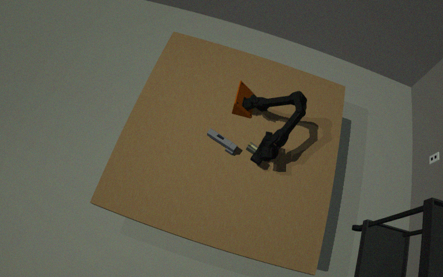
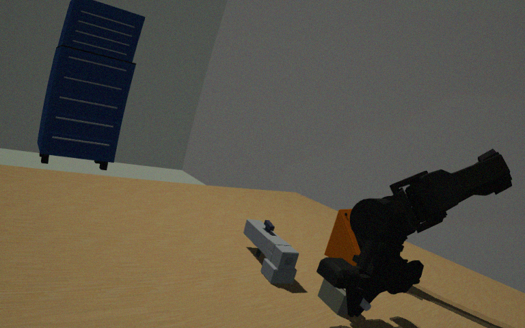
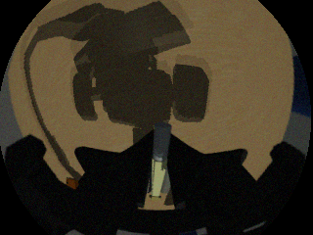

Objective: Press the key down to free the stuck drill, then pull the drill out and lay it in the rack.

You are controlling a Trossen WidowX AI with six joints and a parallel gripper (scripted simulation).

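My gripper tip is now 4 cm to the left of the drill, 4 cm below it and 1 cm past it. Round my gripper tip: dark blue key 26 cm to the right, 4 cm above, 2 cm behind; then grey holder block 23 cm to the right, 3 cm above, 1 cm behind; then grey rack 5 cm to the right, 2 cm behind, 1 cm above.
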